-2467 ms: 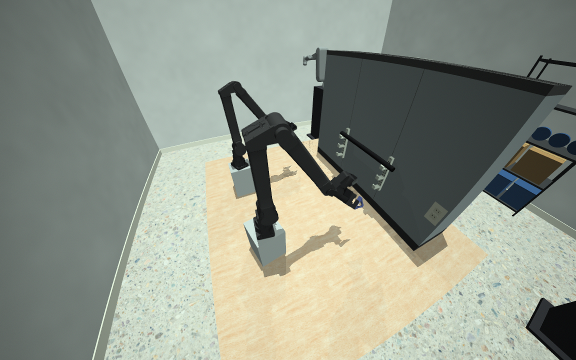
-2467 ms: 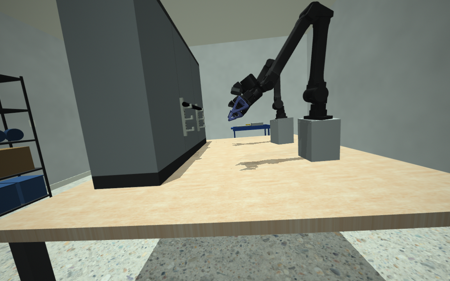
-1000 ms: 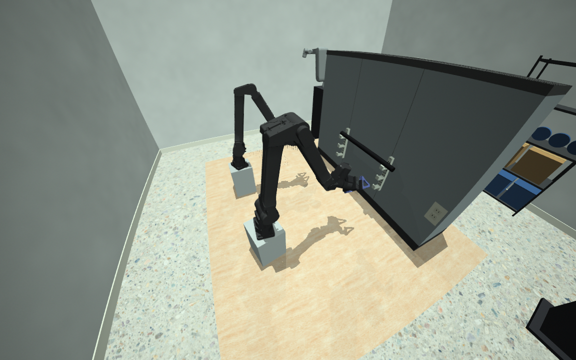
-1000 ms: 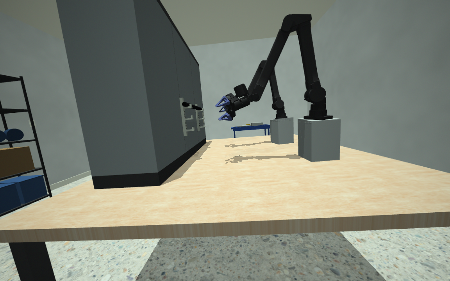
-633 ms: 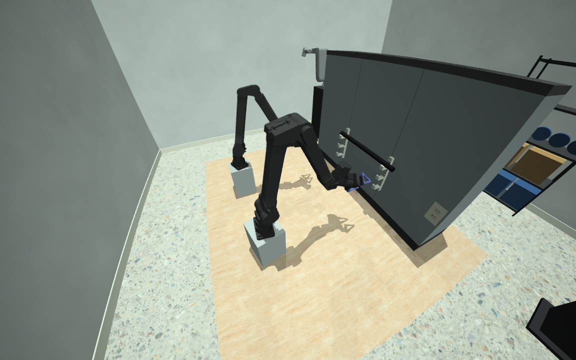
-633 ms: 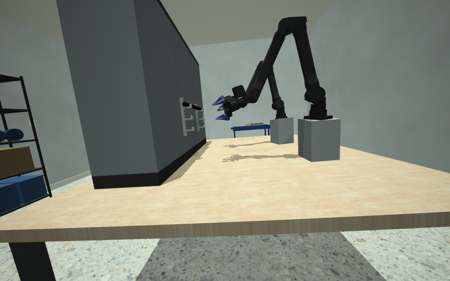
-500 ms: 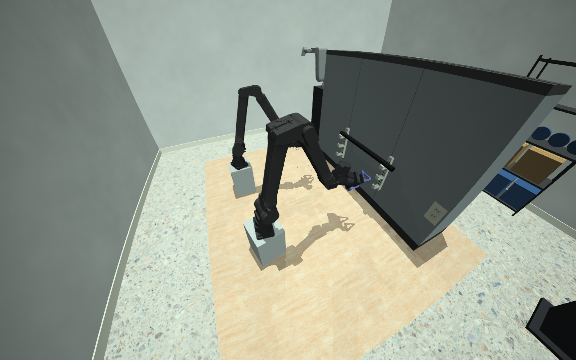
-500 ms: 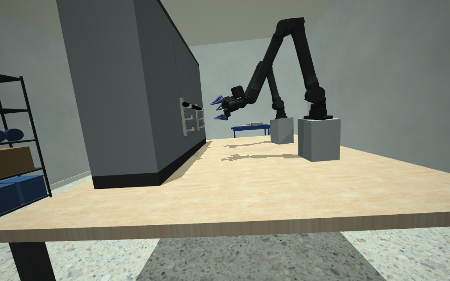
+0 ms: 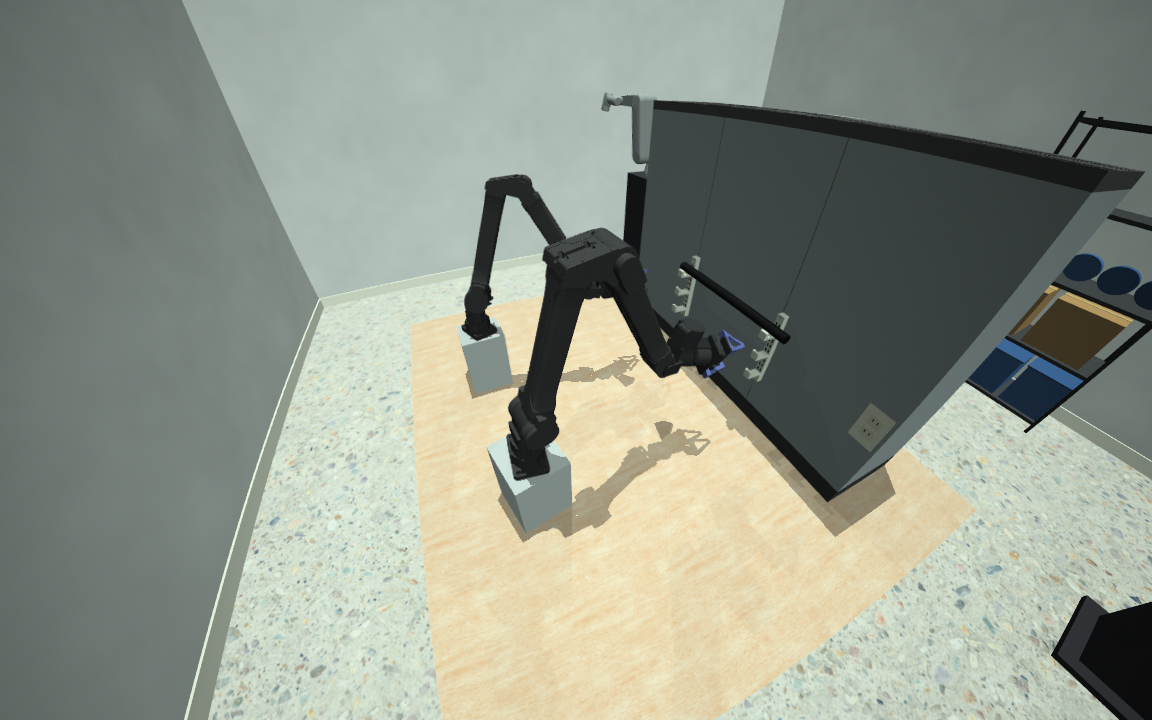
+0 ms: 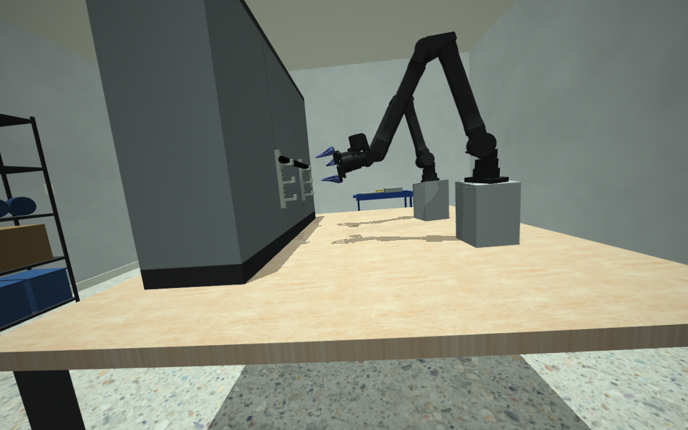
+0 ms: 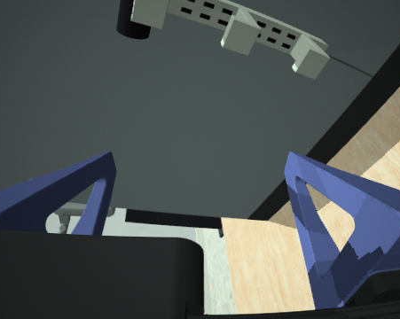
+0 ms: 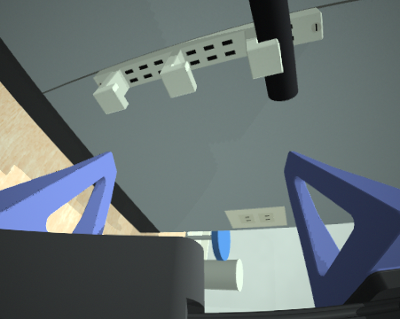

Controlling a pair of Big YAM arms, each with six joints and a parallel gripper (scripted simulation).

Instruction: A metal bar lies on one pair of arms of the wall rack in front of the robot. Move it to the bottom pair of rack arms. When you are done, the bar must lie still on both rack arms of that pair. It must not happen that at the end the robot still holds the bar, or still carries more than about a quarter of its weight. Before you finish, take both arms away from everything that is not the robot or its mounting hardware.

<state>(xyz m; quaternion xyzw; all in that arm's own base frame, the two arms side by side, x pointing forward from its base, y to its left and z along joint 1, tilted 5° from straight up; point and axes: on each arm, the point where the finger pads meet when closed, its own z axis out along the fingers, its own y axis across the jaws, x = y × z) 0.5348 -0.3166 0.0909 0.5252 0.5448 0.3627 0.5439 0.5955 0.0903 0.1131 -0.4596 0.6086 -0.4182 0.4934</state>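
Right now the metal bar is 25 cm to the right of my left hand, 15 cm ahead of it and 5 cm above it. Round my left hand: grey wall panel 33 cm ahead, 25 cm to the right, 13 cm above.
Now: the metal bar 19 cm to the left of my right hand, 15 cm ahead of it and 5 cm above it. Also, from my right hand: grey wall panel (34 cm ahead, 20 cm to the left, 12 cm above).
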